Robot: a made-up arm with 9 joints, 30 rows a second.
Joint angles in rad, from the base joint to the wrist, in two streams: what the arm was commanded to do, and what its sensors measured. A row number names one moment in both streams.
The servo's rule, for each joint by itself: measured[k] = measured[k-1] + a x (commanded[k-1-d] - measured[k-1]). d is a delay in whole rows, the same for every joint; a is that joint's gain. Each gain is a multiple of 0.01, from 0.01 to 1. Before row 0 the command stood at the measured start. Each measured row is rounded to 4 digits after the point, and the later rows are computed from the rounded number. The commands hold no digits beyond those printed.
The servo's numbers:
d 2
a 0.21 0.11 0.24 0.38 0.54 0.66 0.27 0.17 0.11
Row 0, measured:
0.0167 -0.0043 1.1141 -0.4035 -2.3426 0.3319 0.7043 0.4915 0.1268
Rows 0 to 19, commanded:
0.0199 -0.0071 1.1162 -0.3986 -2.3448 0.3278 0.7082 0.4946 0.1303
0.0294 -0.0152 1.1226 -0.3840 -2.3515 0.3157 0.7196 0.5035 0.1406
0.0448 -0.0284 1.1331 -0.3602 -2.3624 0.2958 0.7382 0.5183 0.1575
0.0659 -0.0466 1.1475 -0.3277 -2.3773 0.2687 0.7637 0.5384 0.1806
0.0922 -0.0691 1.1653 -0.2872 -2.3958 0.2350 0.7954 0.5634 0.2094
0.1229 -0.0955 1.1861 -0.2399 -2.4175 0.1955 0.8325 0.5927 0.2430
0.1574 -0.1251 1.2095 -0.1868 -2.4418 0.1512 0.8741 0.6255 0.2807
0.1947 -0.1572 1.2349 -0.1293 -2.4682 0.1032 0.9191 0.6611 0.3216
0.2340 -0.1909 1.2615 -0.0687 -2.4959 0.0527 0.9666 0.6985 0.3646
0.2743 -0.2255 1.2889 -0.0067 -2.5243 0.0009 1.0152 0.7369 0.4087
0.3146 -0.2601 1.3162 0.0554 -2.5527 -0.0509 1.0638 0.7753 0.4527
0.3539 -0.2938 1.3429 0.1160 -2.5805 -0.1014 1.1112 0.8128 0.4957
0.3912 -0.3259 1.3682 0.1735 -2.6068 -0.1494 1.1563 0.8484 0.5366
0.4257 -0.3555 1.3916 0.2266 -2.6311 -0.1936 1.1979 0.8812 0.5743
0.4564 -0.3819 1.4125 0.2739 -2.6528 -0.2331 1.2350 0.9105 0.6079
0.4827 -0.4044 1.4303 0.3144 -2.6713 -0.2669 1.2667 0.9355 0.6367
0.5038 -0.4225 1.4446 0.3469 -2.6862 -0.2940 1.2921 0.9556 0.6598
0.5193 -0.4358 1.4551 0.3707 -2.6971 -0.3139 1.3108 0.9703 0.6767
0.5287 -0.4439 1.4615 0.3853 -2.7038 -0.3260 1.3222 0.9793 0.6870
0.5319 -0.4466 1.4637 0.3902 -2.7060 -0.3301 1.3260 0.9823 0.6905
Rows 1 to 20, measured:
0.0167 -0.0043 1.1141 -0.4035 -2.3426 0.3319 0.7043 0.4915 0.1268
0.0167 -0.0043 1.1141 -0.4035 -2.3426 0.3319 0.7043 0.4915 0.1268
0.0174 -0.0046 1.1146 -0.4016 -2.3438 0.3292 0.7054 0.4920 0.1272
0.0199 -0.0058 1.1165 -0.3949 -2.3480 0.3203 0.7092 0.4940 0.1287
0.0251 -0.0083 1.1205 -0.3817 -2.3558 0.3041 0.7170 0.4981 0.1319
0.0337 -0.0125 1.1270 -0.3612 -2.3674 0.2807 0.7296 0.5050 0.1373
0.0460 -0.0187 1.1362 -0.3331 -2.3827 0.2505 0.7474 0.5149 0.1452
0.0621 -0.0271 1.1482 -0.2977 -2.4015 0.2142 0.7704 0.5281 0.1560
0.0821 -0.0379 1.1629 -0.2556 -2.4233 0.1726 0.7984 0.5447 0.1697
0.1057 -0.0510 1.1802 -0.2076 -2.4475 0.1268 0.8310 0.5645 0.1864
0.1326 -0.0664 1.1997 -0.1548 -2.4736 0.0779 0.8676 0.5873 0.2060
0.1624 -0.0839 1.2211 -0.0985 -2.5010 0.0271 0.9075 0.6127 0.2283
0.1944 -0.1033 1.2439 -0.0400 -2.5289 -0.0244 0.9497 0.6403 0.2530
0.2279 -0.1243 1.2677 0.0193 -2.5568 -0.0752 0.9933 0.6696 0.2797
0.2622 -0.1465 1.2918 0.0779 -2.5838 -0.1242 1.0373 0.7000 0.3080
0.2965 -0.1695 1.3158 0.1344 -2.6093 -0.1700 1.0807 0.7308 0.3373
0.3301 -0.1929 1.3390 0.1874 -2.6328 -0.2116 1.1224 0.7613 0.3671
0.3621 -0.2162 1.3609 0.2357 -2.6536 -0.2481 1.1614 0.7909 0.3968
0.3919 -0.2389 1.3810 0.2780 -2.6712 -0.2784 1.1967 0.8189 0.4257
0.4187 -0.2606 1.3988 0.3132 -2.6852 -0.3018 1.2275 0.8446 0.4533

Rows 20 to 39, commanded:
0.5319 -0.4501 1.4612 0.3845 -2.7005 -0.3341 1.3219 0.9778 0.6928
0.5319 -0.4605 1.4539 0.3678 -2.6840 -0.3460 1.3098 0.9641 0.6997
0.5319 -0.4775 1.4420 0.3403 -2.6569 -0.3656 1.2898 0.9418 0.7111
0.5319 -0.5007 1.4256 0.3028 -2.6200 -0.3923 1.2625 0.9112 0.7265
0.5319 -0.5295 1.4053 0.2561 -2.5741 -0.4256 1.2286 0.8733 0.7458
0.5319 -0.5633 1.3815 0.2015 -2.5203 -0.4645 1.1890 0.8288 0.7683
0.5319 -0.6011 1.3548 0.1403 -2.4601 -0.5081 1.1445 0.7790 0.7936
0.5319 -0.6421 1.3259 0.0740 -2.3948 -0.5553 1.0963 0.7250 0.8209
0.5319 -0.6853 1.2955 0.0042 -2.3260 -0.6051 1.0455 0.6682 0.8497
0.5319 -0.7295 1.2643 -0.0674 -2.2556 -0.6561 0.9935 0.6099 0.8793
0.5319 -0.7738 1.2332 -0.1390 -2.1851 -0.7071 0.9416 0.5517 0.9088
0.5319 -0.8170 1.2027 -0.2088 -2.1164 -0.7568 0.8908 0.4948 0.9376
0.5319 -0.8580 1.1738 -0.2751 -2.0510 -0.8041 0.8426 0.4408 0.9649
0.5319 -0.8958 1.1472 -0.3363 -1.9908 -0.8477 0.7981 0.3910 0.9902
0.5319 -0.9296 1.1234 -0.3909 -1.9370 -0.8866 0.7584 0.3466 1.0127
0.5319 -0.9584 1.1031 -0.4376 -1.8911 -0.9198 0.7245 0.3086 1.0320
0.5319 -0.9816 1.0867 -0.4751 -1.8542 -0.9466 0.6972 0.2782 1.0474
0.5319 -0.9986 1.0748 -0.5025 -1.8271 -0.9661 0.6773 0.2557 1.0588
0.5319 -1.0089 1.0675 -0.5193 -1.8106 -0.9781 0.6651 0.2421 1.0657
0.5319 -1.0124 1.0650 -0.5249 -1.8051 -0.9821 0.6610 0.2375 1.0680
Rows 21 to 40, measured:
0.4418 -0.2808 1.4138 0.3406 -2.6952 -0.3178 1.2531 0.8675 0.4790
0.4607 -0.2990 1.4258 0.3594 -2.7010 -0.3259 1.2728 0.8870 0.5023
0.4757 -0.3156 1.4343 0.3689 -2.7007 -0.3313 1.2861 0.9024 0.5233
0.4875 -0.3315 1.4390 0.3685 -2.6917 -0.3410 1.2925 0.9129 0.5427
0.4968 -0.3476 1.4397 0.3578 -2.6729 -0.3572 1.2918 0.9178 0.5612
0.5042 -0.3644 1.4363 0.3369 -2.6443 -0.3804 1.2839 0.9167 0.5794
0.5100 -0.3826 1.4289 0.3062 -2.6064 -0.4102 1.2690 0.9093 0.5977
0.5146 -0.4025 1.4175 0.2664 -2.5599 -0.4460 1.2474 0.8956 0.6165
0.5182 -0.4243 1.4025 0.2185 -2.5060 -0.4870 1.2196 0.8758 0.6360
0.5211 -0.4483 1.3841 0.1636 -2.4460 -0.5321 1.1863 0.8502 0.6563
0.5234 -0.4744 1.3628 0.1030 -2.3812 -0.5803 1.1483 0.8193 0.6776
0.5252 -0.5025 1.3392 0.0382 -2.3134 -0.6303 1.1065 0.7837 0.6998
0.5266 -0.5323 1.3138 -0.0291 -2.2441 -0.6810 1.0620 0.7443 0.7228
0.5277 -0.5636 1.2871 -0.0974 -2.1751 -0.7310 1.0158 0.7019 0.7464
0.5286 -0.5960 1.2599 -0.1649 -2.1081 -0.7792 0.9690 0.6575 0.7704
0.5293 -0.6290 1.2329 -0.2300 -2.0448 -0.8244 0.9229 0.6122 0.7946
0.5298 -0.6621 1.2066 -0.2911 -1.9866 -0.8655 0.8785 0.5670 0.8186
0.5302 -0.6947 1.1818 -0.3468 -1.9350 -0.9013 0.8369 0.5231 0.8421
0.5306 -0.7263 1.1590 -0.3956 -1.8914 -0.9312 0.7992 0.4815 0.8647
0.5309 -0.7563 1.1388 -0.4362 -1.8567 -0.9542 0.7663 0.4431 0.8861

